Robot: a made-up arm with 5 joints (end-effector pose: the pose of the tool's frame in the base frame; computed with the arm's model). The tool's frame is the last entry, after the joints. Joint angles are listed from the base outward.
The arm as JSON. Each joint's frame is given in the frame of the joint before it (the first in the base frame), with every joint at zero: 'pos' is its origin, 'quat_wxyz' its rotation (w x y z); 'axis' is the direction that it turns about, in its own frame. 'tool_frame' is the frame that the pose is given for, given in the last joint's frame.
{
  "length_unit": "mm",
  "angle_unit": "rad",
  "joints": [
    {
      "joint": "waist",
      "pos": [
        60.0,
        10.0,
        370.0
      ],
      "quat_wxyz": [
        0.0,
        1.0,
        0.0,
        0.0
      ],
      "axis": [
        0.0,
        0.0,
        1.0
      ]
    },
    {
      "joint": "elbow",
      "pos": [
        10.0,
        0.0,
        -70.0
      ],
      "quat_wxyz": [
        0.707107,
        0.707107,
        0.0,
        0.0
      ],
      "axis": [
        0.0,
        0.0,
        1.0
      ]
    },
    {
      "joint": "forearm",
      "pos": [
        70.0,
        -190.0,
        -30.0
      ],
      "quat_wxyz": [
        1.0,
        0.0,
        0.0,
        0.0
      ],
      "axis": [
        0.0,
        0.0,
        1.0
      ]
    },
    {
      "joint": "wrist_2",
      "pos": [
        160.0,
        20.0,
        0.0
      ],
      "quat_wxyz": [
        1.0,
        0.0,
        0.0,
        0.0
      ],
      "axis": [
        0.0,
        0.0,
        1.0
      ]
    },
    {
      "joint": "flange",
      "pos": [
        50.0,
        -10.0,
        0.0
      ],
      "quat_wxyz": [
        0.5,
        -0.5,
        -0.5,
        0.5
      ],
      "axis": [
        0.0,
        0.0,
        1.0
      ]
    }
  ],
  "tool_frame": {
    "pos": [
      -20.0,
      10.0,
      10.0
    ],
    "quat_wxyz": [
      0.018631,
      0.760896,
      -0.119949,
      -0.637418
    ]
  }
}
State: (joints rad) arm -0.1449 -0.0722 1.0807 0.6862 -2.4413
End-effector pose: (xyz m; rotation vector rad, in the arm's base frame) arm 0.1818 -0.0078 0.4503 1.8954 0.5767 -1.6689
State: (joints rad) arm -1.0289 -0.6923 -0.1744 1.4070 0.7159
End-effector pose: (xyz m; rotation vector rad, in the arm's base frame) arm 0.1387 0.0934 0.7465 -0.8894 0.4312 1.2272
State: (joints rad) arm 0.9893 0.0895 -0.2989 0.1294 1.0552
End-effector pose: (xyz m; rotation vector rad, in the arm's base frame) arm 0.2074 -0.2461 0.6683 -0.7351 0.6137 -0.8676
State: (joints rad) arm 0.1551 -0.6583 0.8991 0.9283 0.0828
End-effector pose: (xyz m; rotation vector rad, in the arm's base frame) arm 0.1961 -0.0501 0.5508 0.2716 1.3298 0.0031
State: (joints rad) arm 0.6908 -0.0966 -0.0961 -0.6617 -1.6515
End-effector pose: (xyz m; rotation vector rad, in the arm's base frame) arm 0.2211 -0.1869 0.6760 1.1762 -1.0635 0.5078
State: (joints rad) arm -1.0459 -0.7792 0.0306 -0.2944 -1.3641
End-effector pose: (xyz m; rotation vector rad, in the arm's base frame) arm 0.1415 0.0478 0.7553 1.6576 -0.1206 1.8556
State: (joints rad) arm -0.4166 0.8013 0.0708 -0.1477 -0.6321
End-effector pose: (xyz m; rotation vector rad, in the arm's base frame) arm 0.3784 0.0964 0.3752 0.6541 0.9511 0.3262
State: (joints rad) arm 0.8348 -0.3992 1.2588 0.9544 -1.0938
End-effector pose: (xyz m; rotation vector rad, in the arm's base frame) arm 0.0818 -0.0921 0.4667 1.8194 1.0949 -1.4318
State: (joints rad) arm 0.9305 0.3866 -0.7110 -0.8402 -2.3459
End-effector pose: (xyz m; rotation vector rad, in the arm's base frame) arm 0.2276 -0.2773 0.6540 1.3230 -1.2676 1.0838
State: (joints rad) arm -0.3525 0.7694 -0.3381 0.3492 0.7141
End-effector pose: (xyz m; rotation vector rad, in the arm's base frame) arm 0.4252 0.1183 0.4371 -0.6725 0.9048 0.6591
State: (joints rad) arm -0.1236 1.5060 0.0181 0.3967 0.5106
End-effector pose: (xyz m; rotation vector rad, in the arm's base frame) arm 0.2703 0.0069 0.1730 -0.2388 2.1128 0.5377
